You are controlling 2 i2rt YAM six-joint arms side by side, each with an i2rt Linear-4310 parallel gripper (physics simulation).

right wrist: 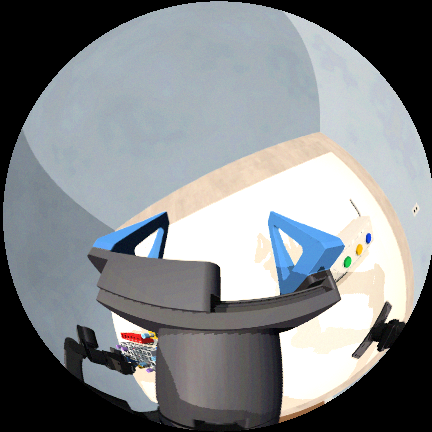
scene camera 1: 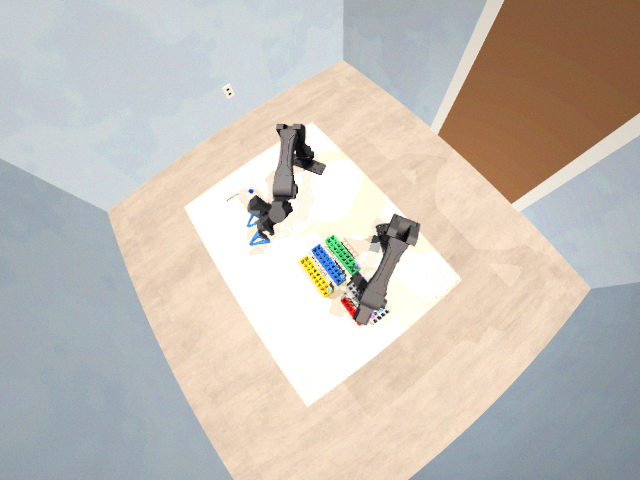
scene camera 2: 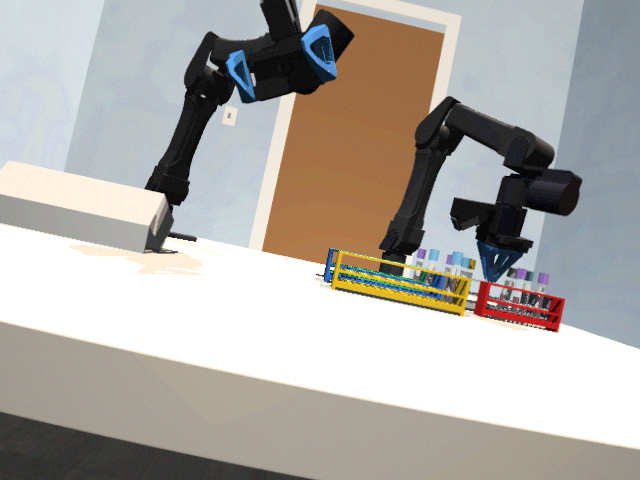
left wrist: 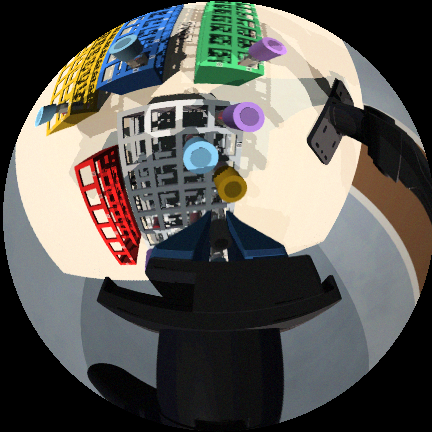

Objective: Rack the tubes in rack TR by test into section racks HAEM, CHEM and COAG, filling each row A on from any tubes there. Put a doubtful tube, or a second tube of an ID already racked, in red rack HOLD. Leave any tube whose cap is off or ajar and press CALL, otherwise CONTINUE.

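Places are measured from the left arm's base along level axes (x right, y back, z down), in centimetres.
Pixels of known places: left gripper, fingertip midpoint: (right wrist: 138, 362) (scene camera 2: 489, 281) (left wrist: 218, 216); right gripper, fingertip midpoint: (right wrist: 217, 216) (scene camera 1: 248, 235) (scene camera 2: 264, 57); left arm's base at its link origin: (left wrist: 334, 115); right arm's base at its link origin: (scene camera 1: 307, 164).
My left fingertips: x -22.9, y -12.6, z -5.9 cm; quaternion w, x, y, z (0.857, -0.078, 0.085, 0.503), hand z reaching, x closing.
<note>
For each thing: its top centre in the pictures, then the offset to it from my left fingertips. "spot": a spot on its surface instead.
- grey rack at its top centre: (left wrist: 184, 219) (scene camera 2: 497, 283) (right wrist: 135, 356) (scene camera 1: 368, 299) dz +0.2, dx -1.5, dy -2.7 cm
- purple-capped tube at its top centre: (left wrist: 249, 116) (scene camera 2: 452, 255) dz -3.5, dx +7.7, dy -3.6 cm
- light-blue-capped tube at its top centre: (left wrist: 200, 157) (scene camera 2: 467, 257) dz -3.5, dx +4.8, dy -4.6 cm
- gold-capped tube at its top centre: (left wrist: 237, 192) (scene camera 2: 472, 259) dz -3.5, dx +3.9, dy -1.9 cm
- green rack at a spot on its surface: (left wrist: 230, 75) spot: dz +2.3, dx +11.9, dy -4.9 cm
- blue rack at a spot on its surface: (left wrist: 135, 82) spot: dz +3.1, dx +8.5, dy -12.2 cm
- yellow rack at a spot on its surface: (left wrist: 75, 117) spot: dz +2.6, dx +4.4, dy -18.1 cm
- red rack at a spot on its surface: (scene camera 2: 480, 299) spot: dz +3.2, dx +1.0, dy -13.3 cm
- pale button box at its top centre: (scene camera 2: 93, 179) (right wrist: 352, 244) (scene camera 1: 253, 202) dz -2.5, dx +52.9, dy -47.8 cm
- yellow button at its top centre: (right wrist: 360, 247) dz -1.6, dx +56.2, dy -47.1 cm
- blue button at its top centre: (right wrist: 369, 236) dz -1.6, dx +60.5, dy -49.6 cm
My left gripper (scene camera 2: 493, 279) (left wrist: 218, 216) points down at the grey rack (left wrist: 179, 117) and is shut on a tube (left wrist: 220, 242); its cap looks dark, its colour unclear, and its lower end is hidden. In the left wrist view, a purple-capped tube (left wrist: 245, 117), a light-blue-capped tube (left wrist: 200, 156) and a gold-capped tube (left wrist: 231, 187) stand in the grey rack. The green rack (left wrist: 230, 75) has a purple-capped tube; the blue rack (left wrist: 135, 82) and yellow rack (left wrist: 75, 117) each have a light-blue-capped one. The red rack (scene camera 2: 480, 299) lies beside. My right gripper (scene camera 2: 294, 88) (right wrist: 217, 216) is open and empty.
A pale button box (scene camera 2: 82, 201) stands at the left of scene camera 2. The right wrist view shows its green button (right wrist: 347, 261), yellow button (right wrist: 359, 249) and blue button (right wrist: 368, 238). The yellow, blue and green racks lie side by side near the grey and red racks.
</note>
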